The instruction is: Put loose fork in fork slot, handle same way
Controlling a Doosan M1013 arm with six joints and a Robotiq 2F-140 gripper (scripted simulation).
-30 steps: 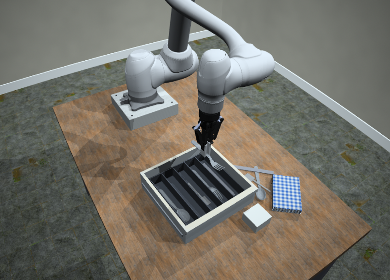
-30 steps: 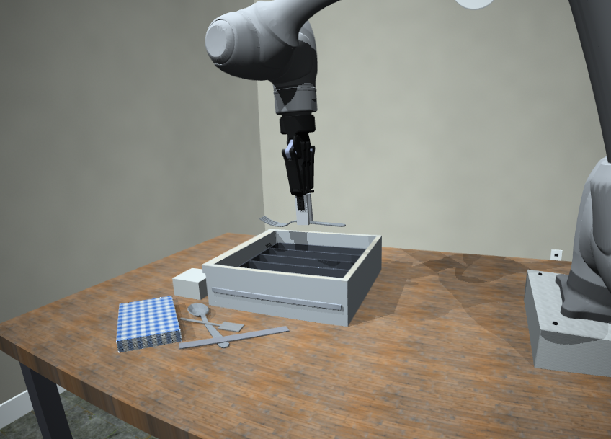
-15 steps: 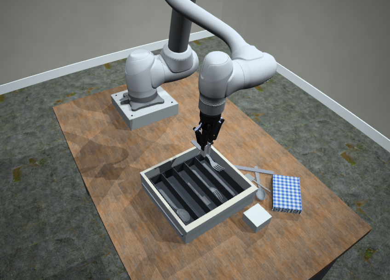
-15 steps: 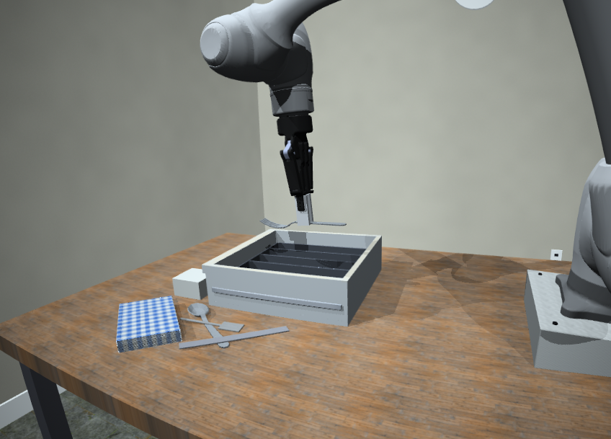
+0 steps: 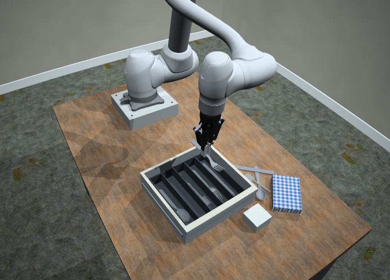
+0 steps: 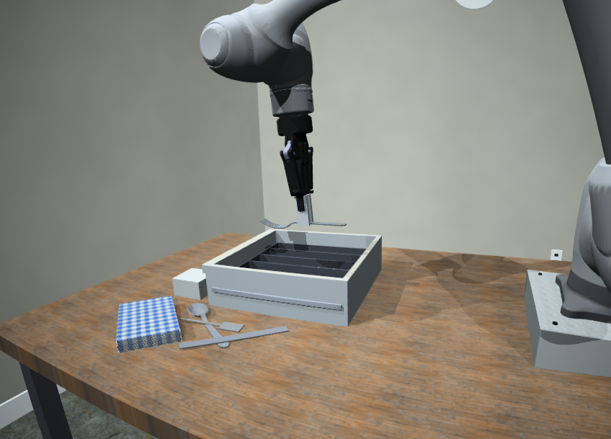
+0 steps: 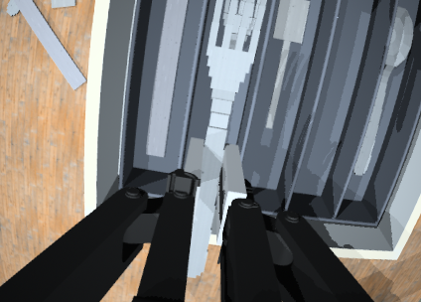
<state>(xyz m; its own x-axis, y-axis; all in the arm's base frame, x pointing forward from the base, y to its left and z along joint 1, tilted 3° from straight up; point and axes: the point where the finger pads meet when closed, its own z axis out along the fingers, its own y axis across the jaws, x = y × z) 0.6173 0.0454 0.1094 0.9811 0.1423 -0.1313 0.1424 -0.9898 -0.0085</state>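
The tray is 4 cm ahead of my hand, 6 cm to the right of it and 16 cm below it. Also, from my hand: checked napkin stack: 22 cm ahead, 28 cm to the left, 20 cm below; white block: 27 cm ahead, 9 cm to the left, 19 cm below.
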